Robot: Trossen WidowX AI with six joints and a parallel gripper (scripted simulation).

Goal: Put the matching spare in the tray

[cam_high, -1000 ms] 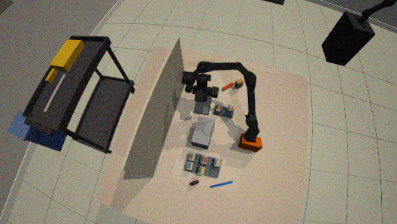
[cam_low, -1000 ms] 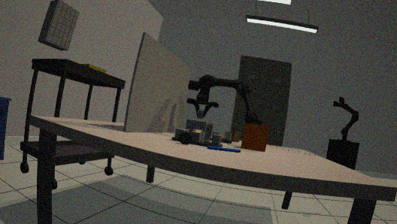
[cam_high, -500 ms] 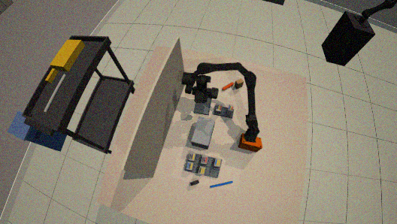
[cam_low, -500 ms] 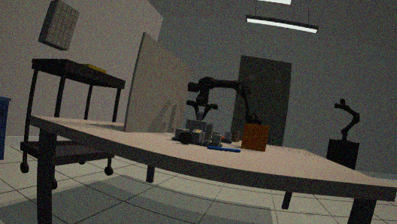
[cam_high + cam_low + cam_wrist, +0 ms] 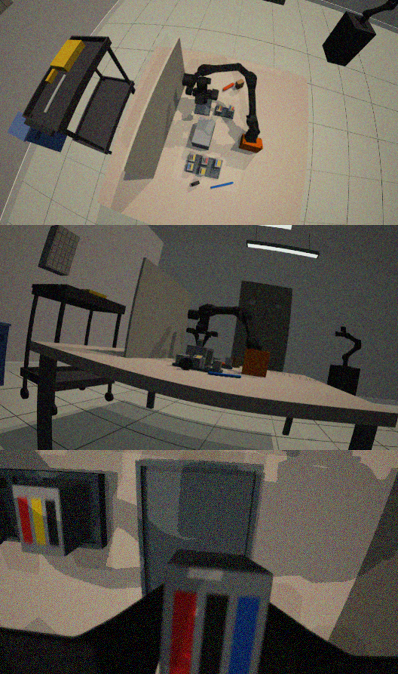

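My gripper tip is now 100 mm above the flat grey tray and 10 mm past it. From my gripper tip the other things lie so: brown block: 240 mm behind, 190 mm to the right, 70 mm below; then tall grey panel: 190 mm ahead, 170 mm to the left, 120 mm above; then grey mounted unit: 210 mm to the left, 50 mm below, 40 mm behind.
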